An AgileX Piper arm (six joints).
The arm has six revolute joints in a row. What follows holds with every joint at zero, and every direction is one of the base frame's. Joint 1 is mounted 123.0 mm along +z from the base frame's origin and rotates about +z. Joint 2 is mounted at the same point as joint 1 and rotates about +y. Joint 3 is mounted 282.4 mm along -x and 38.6 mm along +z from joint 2 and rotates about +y. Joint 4 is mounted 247.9 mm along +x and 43.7 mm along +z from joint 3 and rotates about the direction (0.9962, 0, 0.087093). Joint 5 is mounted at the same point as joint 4 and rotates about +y. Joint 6 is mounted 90.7 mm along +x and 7.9 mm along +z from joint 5 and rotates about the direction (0.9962, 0, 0.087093). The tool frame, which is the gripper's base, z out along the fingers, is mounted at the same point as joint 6; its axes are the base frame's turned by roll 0.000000, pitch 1.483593 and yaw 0.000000 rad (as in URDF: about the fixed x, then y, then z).
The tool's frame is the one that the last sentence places.
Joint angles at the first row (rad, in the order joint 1, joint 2, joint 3, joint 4, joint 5, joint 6):
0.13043, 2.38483, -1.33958, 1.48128, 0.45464, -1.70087
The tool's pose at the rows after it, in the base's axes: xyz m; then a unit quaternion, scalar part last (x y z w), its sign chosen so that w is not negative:
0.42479 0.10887 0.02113 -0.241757 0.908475 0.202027 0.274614
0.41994 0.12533 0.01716 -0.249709 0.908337 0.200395 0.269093
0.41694 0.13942 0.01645 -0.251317 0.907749 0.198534 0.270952
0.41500 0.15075 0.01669 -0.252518 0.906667 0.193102 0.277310
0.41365 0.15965 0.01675 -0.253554 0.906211 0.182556 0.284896
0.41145 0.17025 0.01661 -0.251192 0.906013 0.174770 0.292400
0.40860 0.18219 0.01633 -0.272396 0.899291 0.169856 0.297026
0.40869 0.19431 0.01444 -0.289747 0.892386 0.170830 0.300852
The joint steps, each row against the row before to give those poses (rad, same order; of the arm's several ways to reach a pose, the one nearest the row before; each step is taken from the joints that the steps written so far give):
0.03127, 0.01302, 0.00109, -0.00092, -0.00961, 0.00002
0.04322, 0.00764, 0.00188, 0.01786, -0.02260, -0.00005
0.03726, 0.00195, -0.00003, 0.03922, -0.02363, -0.01282
0.03138, 0.00001, 0.00000, 0.05446, -0.02779, -0.03442
0.02722, -0.00001, 0.00001, 0.06102, -0.03517, -0.04714
0.03131, 0.00107, 0.00001, 0.08394, -0.03298, -0.05895
0.03017, 0.00414, -0.00737, 0.02881, -0.01295, -0.04978
0.02552, 0.01634, -0.02591, 0.00304, -0.00239, -0.01646

